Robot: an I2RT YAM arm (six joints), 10 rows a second.
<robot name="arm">
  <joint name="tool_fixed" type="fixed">
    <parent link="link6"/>
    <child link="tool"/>
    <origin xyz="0 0 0" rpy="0 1.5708 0"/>
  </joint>
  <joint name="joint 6" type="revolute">
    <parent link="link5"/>
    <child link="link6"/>
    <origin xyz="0.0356 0 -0.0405"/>
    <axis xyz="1 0 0"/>
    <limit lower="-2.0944" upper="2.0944"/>
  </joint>
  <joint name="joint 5" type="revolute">
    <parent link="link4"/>
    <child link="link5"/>
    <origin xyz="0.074 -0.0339 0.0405"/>
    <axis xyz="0 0 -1"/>
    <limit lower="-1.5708" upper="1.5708"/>
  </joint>
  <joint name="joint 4" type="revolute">
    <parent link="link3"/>
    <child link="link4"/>
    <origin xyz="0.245 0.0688 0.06"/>
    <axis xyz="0 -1 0"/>
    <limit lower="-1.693" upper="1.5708"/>
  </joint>
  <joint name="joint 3" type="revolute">
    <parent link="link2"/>
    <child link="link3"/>
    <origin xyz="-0.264 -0.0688 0"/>
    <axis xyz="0 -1 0"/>
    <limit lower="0" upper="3.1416"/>
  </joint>
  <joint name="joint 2" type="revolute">
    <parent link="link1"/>
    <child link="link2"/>
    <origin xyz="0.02 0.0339 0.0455"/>
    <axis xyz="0 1 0"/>
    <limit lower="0" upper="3.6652"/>
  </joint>
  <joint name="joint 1" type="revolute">
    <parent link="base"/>
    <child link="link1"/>
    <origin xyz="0 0 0.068"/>
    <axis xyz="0 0 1"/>
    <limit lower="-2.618" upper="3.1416"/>
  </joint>
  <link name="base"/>
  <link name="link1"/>
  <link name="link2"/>
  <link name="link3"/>
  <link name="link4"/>
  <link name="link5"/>
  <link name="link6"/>
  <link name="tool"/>
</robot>
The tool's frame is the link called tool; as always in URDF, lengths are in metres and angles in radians.
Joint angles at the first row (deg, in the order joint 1, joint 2, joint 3, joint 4, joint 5, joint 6):
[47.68 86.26 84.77 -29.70 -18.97 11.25]
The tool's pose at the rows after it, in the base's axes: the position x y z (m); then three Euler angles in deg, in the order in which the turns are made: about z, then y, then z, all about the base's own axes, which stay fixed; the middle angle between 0 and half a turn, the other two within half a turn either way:
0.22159 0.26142 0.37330 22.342 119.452 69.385
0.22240 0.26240 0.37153 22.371 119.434 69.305
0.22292 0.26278 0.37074 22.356 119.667 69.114
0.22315 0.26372 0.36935 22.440 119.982 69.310
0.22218 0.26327 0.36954 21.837 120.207 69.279
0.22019 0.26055 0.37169 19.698 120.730 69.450
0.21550 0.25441 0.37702 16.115 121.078 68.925
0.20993 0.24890 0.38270 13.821 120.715 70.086
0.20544 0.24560 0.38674 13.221 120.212 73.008
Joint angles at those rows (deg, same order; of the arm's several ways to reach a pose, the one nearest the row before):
[47.81 86.45 84.64 -29.45 -18.68 11.34]
[47.83 86.63 84.39 -28.98 -18.60 11.43]
[47.82 86.79 84.43 -29.08 -18.39 11.44]
[47.90 87.01 84.45 -29.22 -18.44 11.35]
[47.98 86.87 84.44 -29.57 -18.30 10.74]
[47.91 86.41 84.72 -30.89 -18.40 8.30]
[47.85 85.09 84.86 -32.63 -17.94 4.86]
[47.81 83.71 84.87 -33.86 -19.02 2.01]
[47.74 82.89 85.07 -34.95 -21.65 -0.14]

